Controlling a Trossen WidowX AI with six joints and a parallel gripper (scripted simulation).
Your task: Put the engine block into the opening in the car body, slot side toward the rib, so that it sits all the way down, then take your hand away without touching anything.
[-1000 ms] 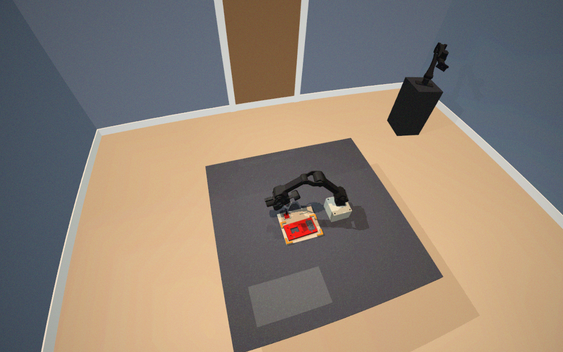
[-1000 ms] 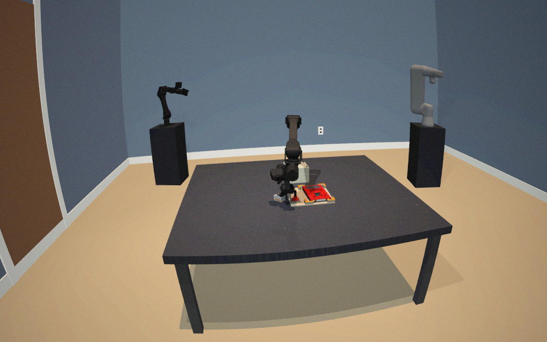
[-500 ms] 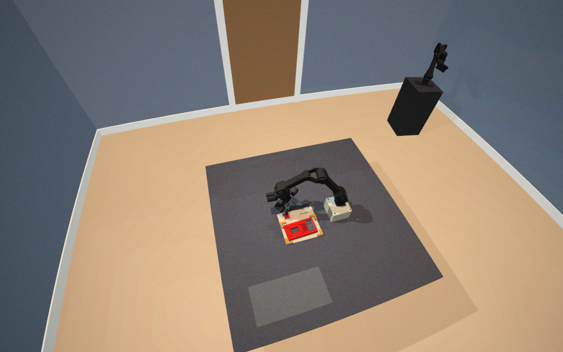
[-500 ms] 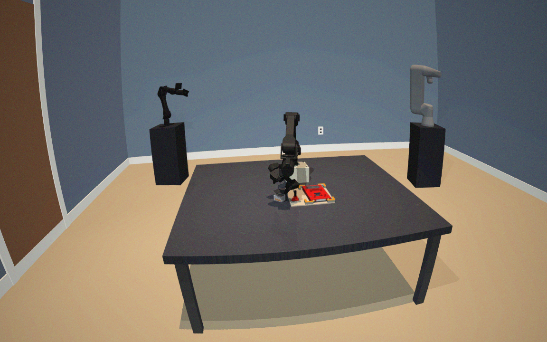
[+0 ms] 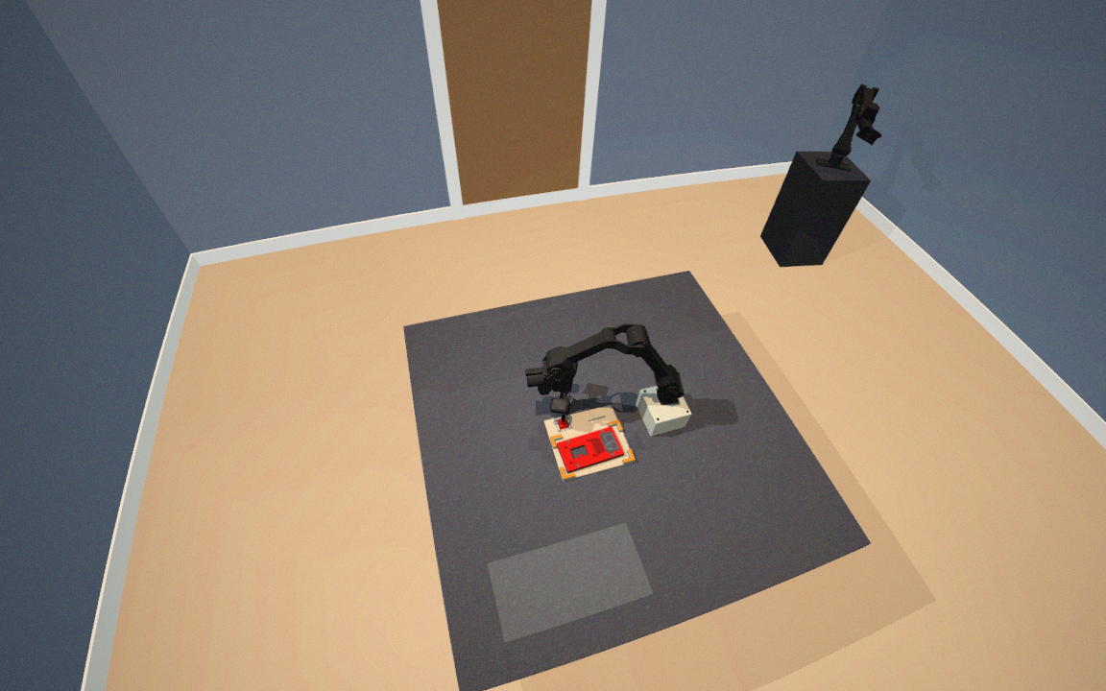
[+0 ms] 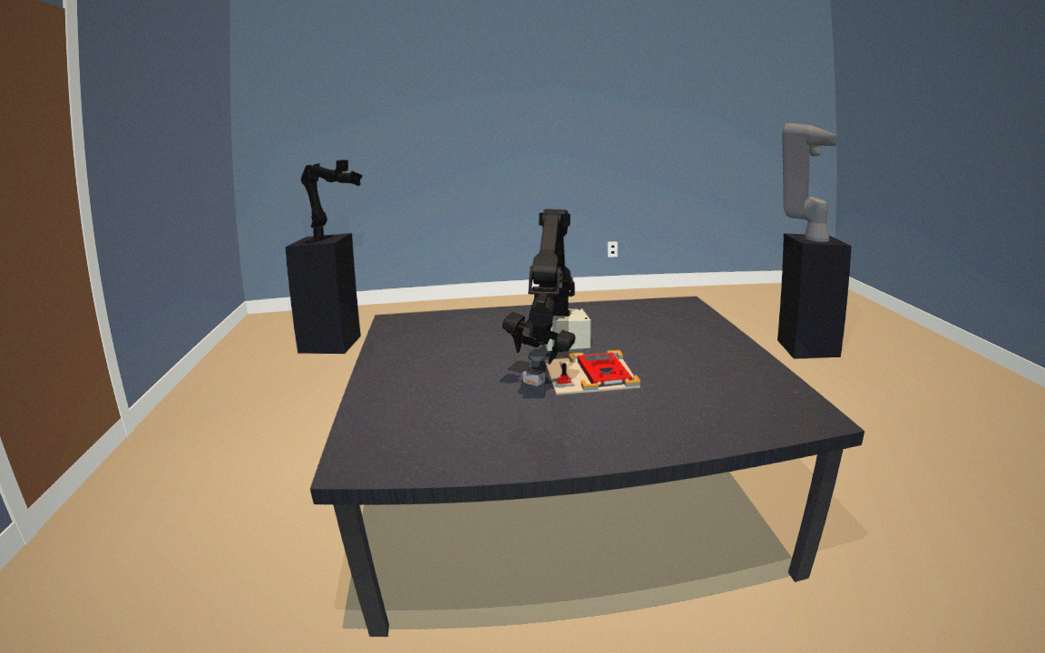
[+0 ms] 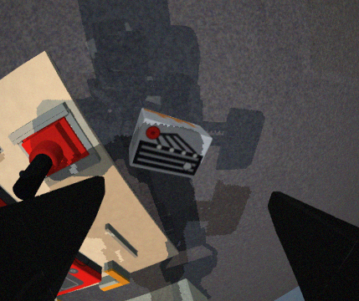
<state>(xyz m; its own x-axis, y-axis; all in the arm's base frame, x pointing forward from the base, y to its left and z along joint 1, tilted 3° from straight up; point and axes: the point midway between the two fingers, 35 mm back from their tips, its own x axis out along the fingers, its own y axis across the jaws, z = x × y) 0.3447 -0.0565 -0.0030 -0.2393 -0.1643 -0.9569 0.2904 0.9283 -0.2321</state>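
My gripper tip is now 60 mm above the grey engine block.
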